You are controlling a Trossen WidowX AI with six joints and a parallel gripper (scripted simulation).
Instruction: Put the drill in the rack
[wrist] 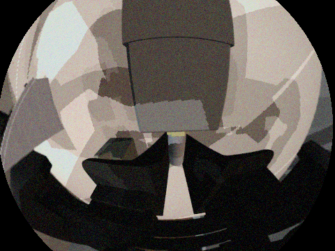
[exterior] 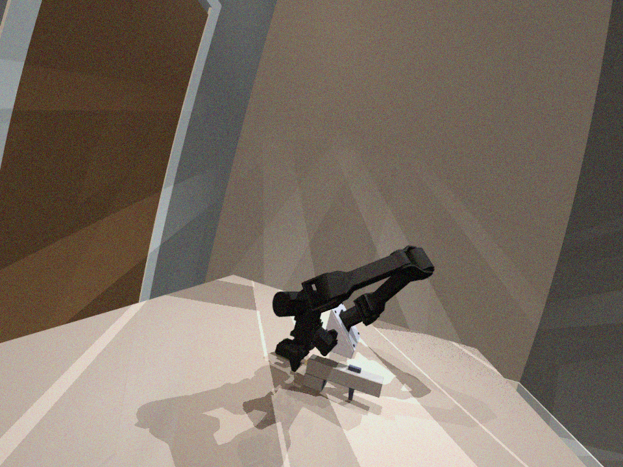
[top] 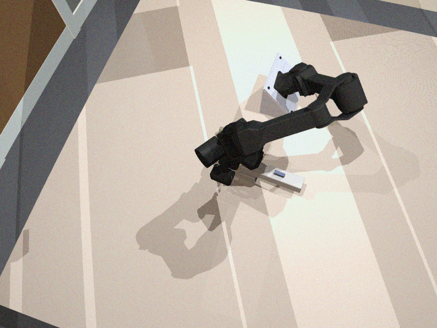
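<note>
Now: gripper tip 50 mm to the right of the drill, 40 mm below it and 10 mm short of it. Round my gripper tip: olive rack: 80 mm behind, 40 mm to the right; then grey block: 120 mm to the left, 30 mm above, 10 mm ahead; then dark blue key: 150 mm to the left, 40 mm above, 20 mm ahead.
</note>
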